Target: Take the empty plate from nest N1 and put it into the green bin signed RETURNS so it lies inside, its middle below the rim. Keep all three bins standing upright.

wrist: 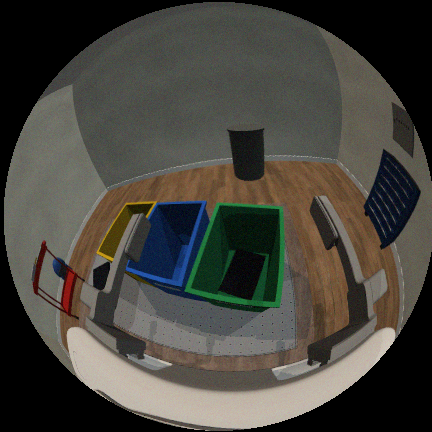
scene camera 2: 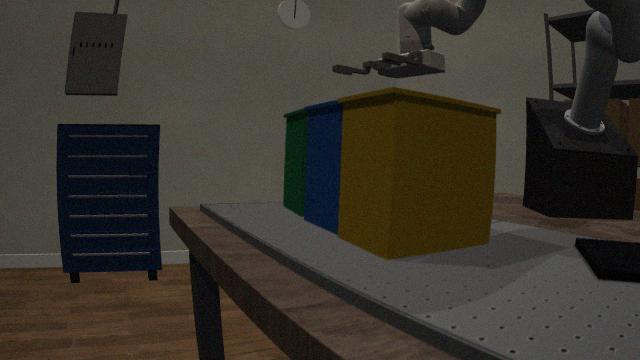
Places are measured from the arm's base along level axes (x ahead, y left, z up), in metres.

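Pixels of known places: hand, its tool point: (wrist: 226, 231) (scene camera 2: 365, 64); arm's base, origin of its link: (scene camera 2: 583, 123).
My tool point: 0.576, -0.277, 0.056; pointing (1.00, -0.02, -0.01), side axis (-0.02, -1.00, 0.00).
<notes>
Ahead of a thing's pixels: the offset from my tool point to its top centre, as dx, dy, dz. Level surfaces: height alone.
The green bin {+0.054, -0.013, -0.109} (scene camera 2: 295, 162) (wrist: 281, 255) stands upright at the end of the row; no sign on it can be read. The black plate {+0.067, -0.012, -0.272} (wrist: 243, 274) lies inside it, low down at the bottom and well below the rim, apart from the gripper. In scene camera 2 the bin walls hide the plate. The blue bin {+0.087, +0.129, -0.109} (scene camera 2: 322, 167) (wrist: 165, 240) and the yellow bin {+0.114, +0.258, -0.109} (scene camera 2: 417, 175) (wrist: 117, 235) also stand upright beside it. My gripper (scene camera 2: 367, 63) (wrist: 231, 230) is open and empty, above the bins' rims, its fingers wide apart. Nest N1 cannot be made out.
The bins stand on a grey perforated board {dz -0.289} (scene camera 2: 450, 300) (wrist: 225, 327) on a wooden table. A flat black block {-0.009, +0.526, -0.274} (scene camera 2: 617, 260) (wrist: 101, 275) lies on the board. A dark cylinder (wrist: 247, 155) and a blue drawer cabinet (scene camera 2: 109, 200) (wrist: 392, 200) stand away from the table.
</notes>
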